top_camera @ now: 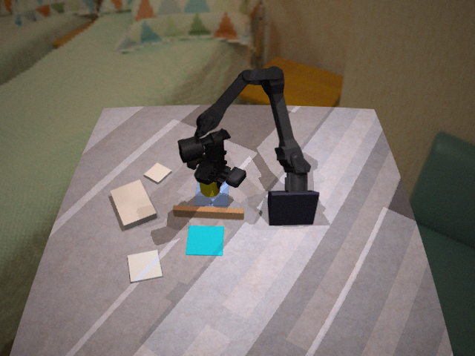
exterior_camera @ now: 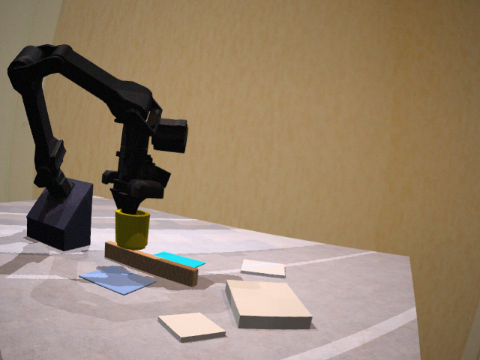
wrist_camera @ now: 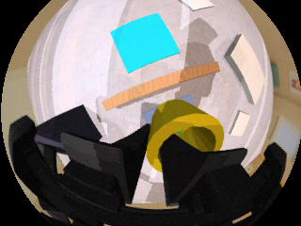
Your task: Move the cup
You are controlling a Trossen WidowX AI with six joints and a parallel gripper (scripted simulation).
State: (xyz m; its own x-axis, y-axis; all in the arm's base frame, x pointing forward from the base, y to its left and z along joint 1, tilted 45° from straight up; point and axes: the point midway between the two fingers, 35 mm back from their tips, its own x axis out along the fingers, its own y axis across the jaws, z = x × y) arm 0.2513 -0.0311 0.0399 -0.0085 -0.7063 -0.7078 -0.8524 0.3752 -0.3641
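Now: the cyan pad 4 cm ahead of my gripper tip, 14 cm to the left of it and 10 cm below it. Round my gripper tip: wooden bar 3 cm ahead, 4 cm to the left, 9 cm below; then yellow cup 2 cm ahead, 2 cm to the right; then light blue pad 2 cm ahead, 6 cm to the right, 10 cm below.
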